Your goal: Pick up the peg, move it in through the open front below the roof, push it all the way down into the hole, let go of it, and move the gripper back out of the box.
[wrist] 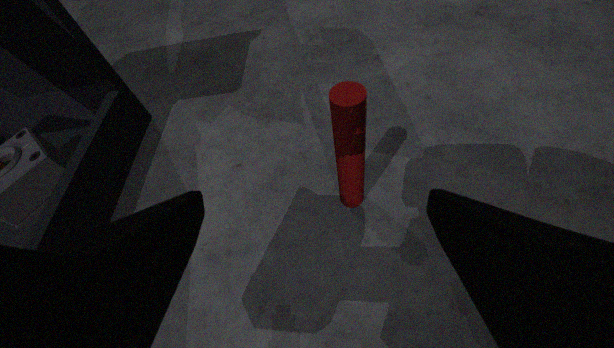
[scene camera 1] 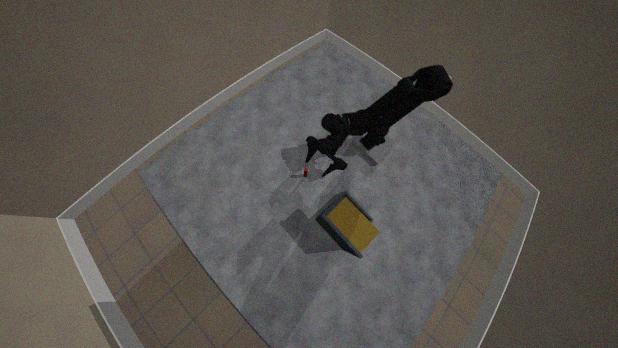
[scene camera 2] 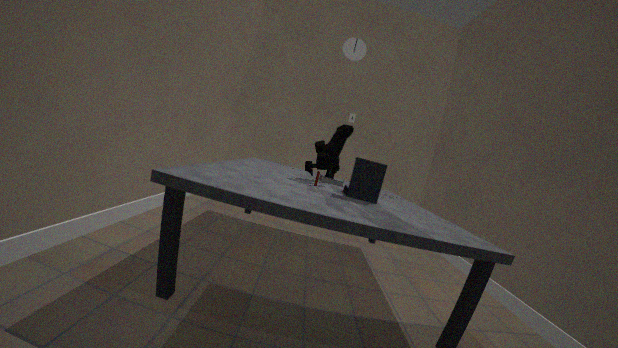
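The red peg stands upright on the table, outside the box. My gripper is open and empty. In the wrist view the peg stands beyond the gap between the fingertips, a little right of its middle. The box has a yellow roof and dark walls, and stands beside the gripper. In the wrist view, part of a light grey block with a round hole shows inside the box at the left edge.
The grey table carries the peg and the box. The black arm reaches over it from the far side. Shadows of the arm and the box fall across the tabletop.
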